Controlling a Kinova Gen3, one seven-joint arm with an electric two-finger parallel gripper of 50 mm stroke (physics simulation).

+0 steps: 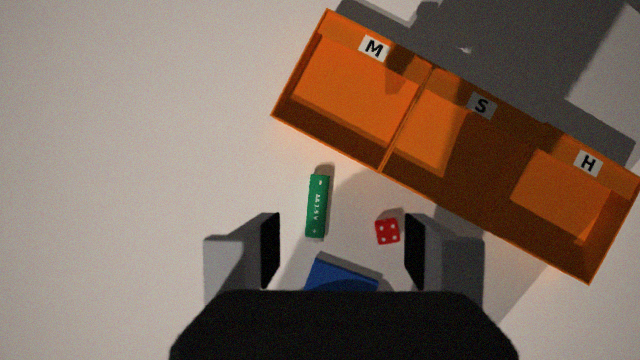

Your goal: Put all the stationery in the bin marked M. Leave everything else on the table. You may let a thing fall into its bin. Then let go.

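Frame: origin at the arm's base, x ahead, y left, z up, level; centimetres.
Seen in the pictures: gripper, fingertip midpoint: [342, 239].
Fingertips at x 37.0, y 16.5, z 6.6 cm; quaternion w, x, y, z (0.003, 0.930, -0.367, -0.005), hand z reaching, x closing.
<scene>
Offsets run from my fingertips to a thing's top centre. "spot": to the spot under its first point.
My gripper [342, 239] is open and empty, its two black fingers wide apart above the table. A green bar {dx -1.7, dy +0.9, dz -14.8 cm} [317, 206] with small white marks lies ahead of the left finger, slightly to its right. A blue flat rectangular block {dx -5.0, dy -4.9, dz -15.2 cm} [340, 277] lies low between the fingers; its near part is hidden by the gripper body. The bin marked M {spot: dx +6.3, dy +5.4, dz -15.5 cm} [355, 90] is the left compartment of an orange three-part box, beyond the green bar. No object shows inside it. Whether the green bar or the blue block is stationery, I cannot tell.
A red die {dx +0.9, dy -3.8, dz -14.6 cm} [387, 231] with white dots lies close to the inner side of the right finger. The bins marked S {dx +8.6, dy -2.6, dz -12.3 cm} [430, 130] and H {spot: dx +12.3, dy -10.8, dz -15.5 cm} [560, 195] extend to the lower right of M. The box's near wall stands beyond the die. Dark shadows fall across the box.
</scene>
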